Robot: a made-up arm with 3 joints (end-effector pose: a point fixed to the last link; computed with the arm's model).
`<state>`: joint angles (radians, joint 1 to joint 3).
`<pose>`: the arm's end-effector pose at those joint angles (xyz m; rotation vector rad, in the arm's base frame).
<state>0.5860 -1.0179 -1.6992</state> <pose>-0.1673 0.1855 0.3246 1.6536 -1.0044 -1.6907</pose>
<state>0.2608 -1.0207 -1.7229</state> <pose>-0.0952 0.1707 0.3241 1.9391 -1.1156 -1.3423</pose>
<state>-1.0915 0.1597 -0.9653</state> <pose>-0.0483 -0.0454 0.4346 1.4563 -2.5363 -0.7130</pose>
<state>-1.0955 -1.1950 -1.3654</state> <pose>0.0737 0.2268 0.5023 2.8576 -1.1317 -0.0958</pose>
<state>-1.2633 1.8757 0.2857</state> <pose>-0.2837 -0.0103 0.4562 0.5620 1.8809 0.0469</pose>
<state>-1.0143 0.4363 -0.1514</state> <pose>-0.0906 -0.0077 0.3989 -0.7290 2.2735 1.1762</pose>
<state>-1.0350 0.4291 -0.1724</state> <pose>-0.0869 -0.0091 0.4005 -0.7624 2.2760 1.1602</pose>
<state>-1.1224 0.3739 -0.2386</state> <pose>-0.0656 -0.0098 0.4080 -0.9179 2.2503 1.1041</pose>
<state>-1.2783 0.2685 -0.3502</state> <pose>-0.0275 -0.0072 0.4279 -1.1909 2.1878 0.9711</pose>
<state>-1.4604 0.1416 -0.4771</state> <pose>0.0130 0.0011 0.4619 -1.4881 2.0963 0.7576</pose>
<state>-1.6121 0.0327 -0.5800</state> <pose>0.0407 0.0134 0.4981 -1.7088 2.0031 0.5356</pose>
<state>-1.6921 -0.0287 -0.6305</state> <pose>0.0526 0.0227 0.5196 -1.8151 1.9431 0.4065</pose>
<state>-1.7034 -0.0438 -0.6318</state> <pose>0.0549 0.0259 0.5228 -1.8351 1.9253 0.3929</pose>
